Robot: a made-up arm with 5 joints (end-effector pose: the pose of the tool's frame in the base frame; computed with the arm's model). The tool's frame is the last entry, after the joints.
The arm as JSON. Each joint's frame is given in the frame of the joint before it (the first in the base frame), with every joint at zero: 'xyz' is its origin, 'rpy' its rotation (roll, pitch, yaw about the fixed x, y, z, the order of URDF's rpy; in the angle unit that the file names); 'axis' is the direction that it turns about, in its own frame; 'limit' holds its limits. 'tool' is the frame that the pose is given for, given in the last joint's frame.
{
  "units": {
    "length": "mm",
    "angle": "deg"
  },
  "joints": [
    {
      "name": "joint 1",
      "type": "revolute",
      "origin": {
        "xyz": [
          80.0,
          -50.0,
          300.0
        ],
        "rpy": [
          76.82,
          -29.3,
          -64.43
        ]
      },
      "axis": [
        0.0,
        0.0,
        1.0
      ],
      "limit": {
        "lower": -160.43,
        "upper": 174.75
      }
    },
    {
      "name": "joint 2",
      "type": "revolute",
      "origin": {
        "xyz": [
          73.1,
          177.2,
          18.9
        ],
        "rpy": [
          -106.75,
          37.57,
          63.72
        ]
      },
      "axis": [
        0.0,
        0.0,
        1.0
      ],
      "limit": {
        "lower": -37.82,
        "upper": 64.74
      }
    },
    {
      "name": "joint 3",
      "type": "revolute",
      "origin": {
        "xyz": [
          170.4,
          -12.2,
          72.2
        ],
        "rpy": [
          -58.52,
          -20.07,
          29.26
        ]
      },
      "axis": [
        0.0,
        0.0,
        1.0
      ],
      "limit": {
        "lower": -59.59,
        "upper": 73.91
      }
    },
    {
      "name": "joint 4",
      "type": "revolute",
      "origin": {
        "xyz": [
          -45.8,
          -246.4,
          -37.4
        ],
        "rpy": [
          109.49,
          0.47,
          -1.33
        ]
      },
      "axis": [
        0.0,
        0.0,
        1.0
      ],
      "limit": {
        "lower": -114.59,
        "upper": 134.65
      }
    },
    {
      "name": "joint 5",
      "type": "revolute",
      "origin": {
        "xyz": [
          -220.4,
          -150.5,
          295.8
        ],
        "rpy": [
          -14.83,
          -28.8,
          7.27
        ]
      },
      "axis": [
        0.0,
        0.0,
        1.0
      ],
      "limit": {
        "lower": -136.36,
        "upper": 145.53
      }
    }
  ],
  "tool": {
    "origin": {
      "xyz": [
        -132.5,
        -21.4,
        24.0
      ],
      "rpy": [
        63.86,
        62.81,
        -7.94
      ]
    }
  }
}
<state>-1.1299 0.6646 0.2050 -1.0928 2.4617</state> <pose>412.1 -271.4 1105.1 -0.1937 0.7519 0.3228 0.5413</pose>
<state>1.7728 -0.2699 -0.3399 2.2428 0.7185</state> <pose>-344.7 281.3 -441.6 0.7487 -0.4401 0.1305 0.4782</pose>
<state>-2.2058 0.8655 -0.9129 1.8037 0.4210</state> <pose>521.8 -744.2 45.1 0.2541 -0.3325 0.7764 0.4712</pose>
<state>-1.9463 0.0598 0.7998 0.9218 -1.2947</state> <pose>455.5 -846.0 429.6 0.7202 0.5533 -0.3950 0.1385</pose>
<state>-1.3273 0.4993 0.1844 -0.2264 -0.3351</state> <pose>197.0 -535.9 945.1 0.5762 0.3801 -0.3149 0.6514</pose>
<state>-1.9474 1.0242 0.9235 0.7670 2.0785</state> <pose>945.5 -162.8 132.5 0.0844 0.1434 0.9858 0.0204</pose>
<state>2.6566 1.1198 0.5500 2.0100 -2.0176</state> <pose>654.2 79.9 -213.9 -0.3306 -0.5437 -0.6112 0.4707</pose>
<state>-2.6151 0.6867 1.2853 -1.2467 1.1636</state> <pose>896.0 -477.4 230.9 0.1158 0.9532 0.1479 0.2369</pose>
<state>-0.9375 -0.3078 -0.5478 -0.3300 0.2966</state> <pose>-414.7 -347.1 559.6 0.3778 -0.1918 0.0175 0.9056</pose>
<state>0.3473 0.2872 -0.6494 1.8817 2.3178</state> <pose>-239.6 629.6 749.6 0.6280 -0.0343 -0.4293 0.6481</pose>
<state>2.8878 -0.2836 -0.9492 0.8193 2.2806</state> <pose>-537.4 -354.7 -67.0 0.0800 0.0362 0.1858 0.9787</pose>
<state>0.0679 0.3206 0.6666 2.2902 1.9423</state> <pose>626.5 642.9 643.9 0.3286 -0.4159 -0.8118 0.2449</pose>
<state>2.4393 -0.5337 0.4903 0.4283 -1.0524</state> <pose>-401.5 -347.8 -261.8 -0.5148 -0.3811 0.4646 0.6115</pose>
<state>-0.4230 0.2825 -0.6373 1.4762 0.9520</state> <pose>180.0 16.5 1209.3 -0.5748 0.1854 0.7043 0.3732</pose>
